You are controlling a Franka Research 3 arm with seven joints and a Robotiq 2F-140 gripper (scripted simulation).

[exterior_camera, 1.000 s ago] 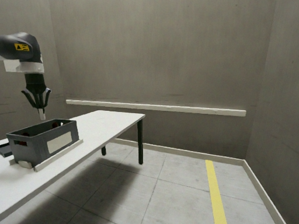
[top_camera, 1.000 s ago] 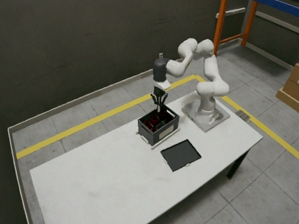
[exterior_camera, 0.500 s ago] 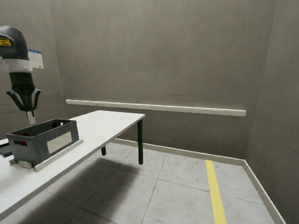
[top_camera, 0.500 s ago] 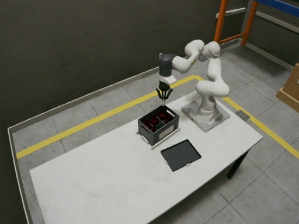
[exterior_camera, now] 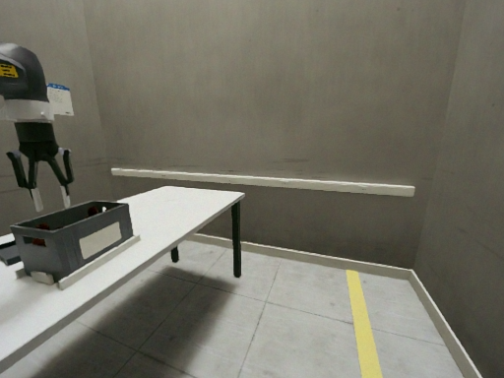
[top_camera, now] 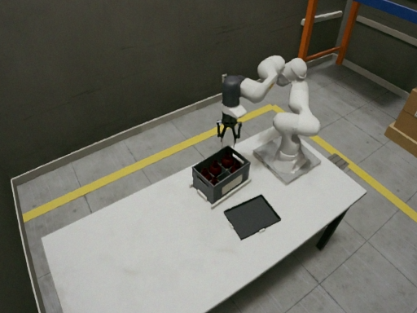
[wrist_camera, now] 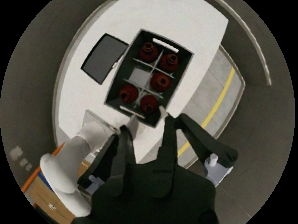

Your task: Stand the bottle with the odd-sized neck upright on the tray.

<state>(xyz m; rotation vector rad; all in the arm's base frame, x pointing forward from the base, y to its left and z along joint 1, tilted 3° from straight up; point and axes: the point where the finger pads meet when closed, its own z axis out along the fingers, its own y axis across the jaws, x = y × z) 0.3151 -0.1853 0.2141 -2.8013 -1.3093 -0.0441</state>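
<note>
Right now the dark grey crate is 17 cm below my hand, 8 cm ahead of it and 5 cm to the left of it. Also, from my hand: flat black tray 34 cm to the left, 25 cm below, 8 cm ahead.
</note>
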